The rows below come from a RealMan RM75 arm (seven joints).
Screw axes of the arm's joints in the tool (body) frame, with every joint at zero. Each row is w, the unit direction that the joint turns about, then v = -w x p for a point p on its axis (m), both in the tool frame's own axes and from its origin. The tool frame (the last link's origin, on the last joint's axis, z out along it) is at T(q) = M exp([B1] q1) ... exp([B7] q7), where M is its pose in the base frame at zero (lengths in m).
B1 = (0, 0, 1, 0.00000, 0.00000, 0.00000)
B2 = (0, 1, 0, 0.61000, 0.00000, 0.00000)
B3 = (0, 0, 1, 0.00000, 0.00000, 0.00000)
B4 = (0, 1, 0, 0.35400, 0.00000, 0.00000)
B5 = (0, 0, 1, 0.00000, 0.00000, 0.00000)
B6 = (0, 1, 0, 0.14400, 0.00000, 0.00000)
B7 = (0, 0, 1, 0.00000, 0.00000, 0.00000)
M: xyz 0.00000 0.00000 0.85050 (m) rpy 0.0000 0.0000 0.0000 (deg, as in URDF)
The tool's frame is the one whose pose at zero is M.
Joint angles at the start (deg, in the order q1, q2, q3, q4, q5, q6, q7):
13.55, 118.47, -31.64, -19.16, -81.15, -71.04, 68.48
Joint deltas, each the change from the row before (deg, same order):
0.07, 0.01, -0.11, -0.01, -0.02, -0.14, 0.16
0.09, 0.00, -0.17, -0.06, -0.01, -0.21, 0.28
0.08, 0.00, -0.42, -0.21, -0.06, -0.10, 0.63
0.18, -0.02, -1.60, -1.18, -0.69, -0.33, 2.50
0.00, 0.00, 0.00, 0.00, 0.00, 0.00, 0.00
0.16, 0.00, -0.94, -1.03, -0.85, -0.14, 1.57
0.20, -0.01, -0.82, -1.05, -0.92, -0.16, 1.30
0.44, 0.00, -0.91, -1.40, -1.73, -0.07, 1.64
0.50, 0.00, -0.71, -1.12, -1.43, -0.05, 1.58
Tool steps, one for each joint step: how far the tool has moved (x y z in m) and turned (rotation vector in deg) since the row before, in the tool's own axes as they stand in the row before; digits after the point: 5 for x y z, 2 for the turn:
-0.00012, 0.00081, 0.00063, -0.27, 0.03, 0.10
-0.00044, 0.00103, 0.00083, -0.39, 0.01, 0.14
-0.00036, 0.00113, 0.00113, -0.46, 0.23, 0.28
-0.00154, 0.00381, 0.00361, -1.71, 1.26, 0.69
0.00000, 0.00000, 0.00000, 0.00, 0.00, 0.00
-0.00140, 0.00237, 0.00271, -1.12, 1.06, 0.04
-0.00179, 0.00226, 0.00280, -1.09, 1.04, -0.27
-0.00210, 0.00307, 0.00460, -1.42, 1.73, -0.64
-0.00231, 0.00268, 0.00452, -1.19, 1.41, -0.34

